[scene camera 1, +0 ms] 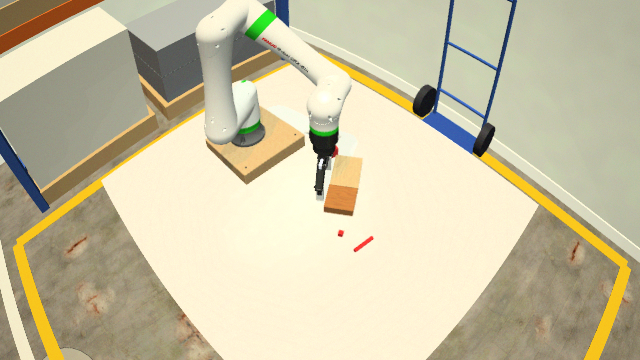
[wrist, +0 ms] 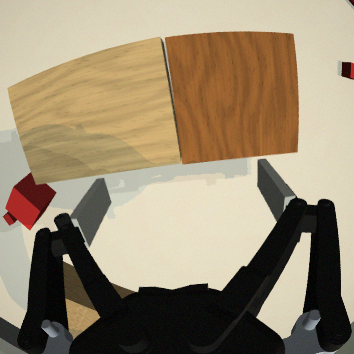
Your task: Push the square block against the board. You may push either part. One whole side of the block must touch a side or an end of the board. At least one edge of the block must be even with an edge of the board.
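Frame: origin at the arm's base, x right, y ahead, z up, level; millimetres.
Seen in the pictures: gripper, fingertip midpoint: (scene camera 1: 323, 184) (wrist: 180, 181); arm's base, link origin: (scene camera 1: 247, 134).
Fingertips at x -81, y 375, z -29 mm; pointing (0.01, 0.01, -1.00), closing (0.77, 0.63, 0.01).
Pixels of each thing's top centre, then the offset from my fingertips to it.
- dark brown square block, top centre: (wrist: 240, 95) (scene camera 1: 341, 197) dx -1, dy +90, dz +9 mm
- pale wood board, top centre: (wrist: 81, 119) (scene camera 1: 346, 170) dx -101, dy +10, dz +9 mm
- red block, top centre: (wrist: 20, 209) (scene camera 1: 331, 146) dx -133, dy -113, dz +18 mm
- small red cube, top centre: (scene camera 1: 340, 232) dx +89, dy +192, dz -6 mm
- red bar, top centre: (scene camera 1: 363, 243) dx +60, dy +274, dz -8 mm
The dark brown square block (scene camera 1: 341, 198) (wrist: 235, 95) lies flat at one end of the pale wood board (scene camera 1: 346, 170) (wrist: 95, 110). Their facing sides lie along each other, with a thin dark line at the seam in the wrist view, a little wider at its far end. I cannot tell whether the whole side touches. The long edges of both look about even at the seam. My gripper (scene camera 1: 324, 181) (wrist: 180, 181) is open and empty, beside the long side of the pair that faces the robot base. The fingers stand apart along that side, one near the board, one near the block.
A red block (scene camera 1: 335, 151) (wrist: 31, 201) stands by the board's far end, near one finger. A small red cube (scene camera 1: 340, 233) and a red bar (scene camera 1: 363, 244) lie in front of the brown block. The robot's wooden base (scene camera 1: 275, 150) is behind my gripper. A blue hand truck (scene camera 1: 452, 134) stands by the wall.
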